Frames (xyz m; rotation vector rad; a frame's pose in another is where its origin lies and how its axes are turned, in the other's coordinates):
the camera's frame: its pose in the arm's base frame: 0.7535 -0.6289 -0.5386 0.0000 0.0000 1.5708
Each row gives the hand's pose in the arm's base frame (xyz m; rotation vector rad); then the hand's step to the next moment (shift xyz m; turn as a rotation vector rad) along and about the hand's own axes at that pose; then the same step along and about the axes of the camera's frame.
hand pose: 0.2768 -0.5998 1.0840 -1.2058 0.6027 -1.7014
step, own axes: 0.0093 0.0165 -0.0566 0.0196 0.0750 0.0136
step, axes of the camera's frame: -0.0223 0.0456 -0.0314 -0.0491 -0.0412 -0.0457
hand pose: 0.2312 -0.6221 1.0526 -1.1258 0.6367 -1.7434
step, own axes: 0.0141 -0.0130 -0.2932 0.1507 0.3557 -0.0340
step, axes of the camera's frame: -0.0245 0.2696 -0.1142 -0.2907 -0.0991 -0.2367
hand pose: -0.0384 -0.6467 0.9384 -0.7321 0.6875 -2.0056
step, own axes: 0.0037 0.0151 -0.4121 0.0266 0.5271 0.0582
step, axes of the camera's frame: 0.0677 0.2875 -0.2877 -0.2818 -0.3128 -0.3235
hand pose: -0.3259 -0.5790 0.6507 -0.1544 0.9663 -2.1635
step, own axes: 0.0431 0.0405 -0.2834 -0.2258 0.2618 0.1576
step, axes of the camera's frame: 0.1211 0.1159 -0.2361 -0.0542 -0.3751 -0.0264
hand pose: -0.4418 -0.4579 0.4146 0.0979 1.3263 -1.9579
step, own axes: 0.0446 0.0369 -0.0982 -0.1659 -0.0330 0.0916
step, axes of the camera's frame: 0.0504 0.0417 -0.0934 0.0198 -0.1282 0.1421
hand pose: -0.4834 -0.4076 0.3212 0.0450 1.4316 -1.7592
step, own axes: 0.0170 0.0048 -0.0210 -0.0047 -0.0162 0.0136
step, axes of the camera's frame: 0.0075 0.0176 -0.0197 -0.0086 0.0007 0.0199
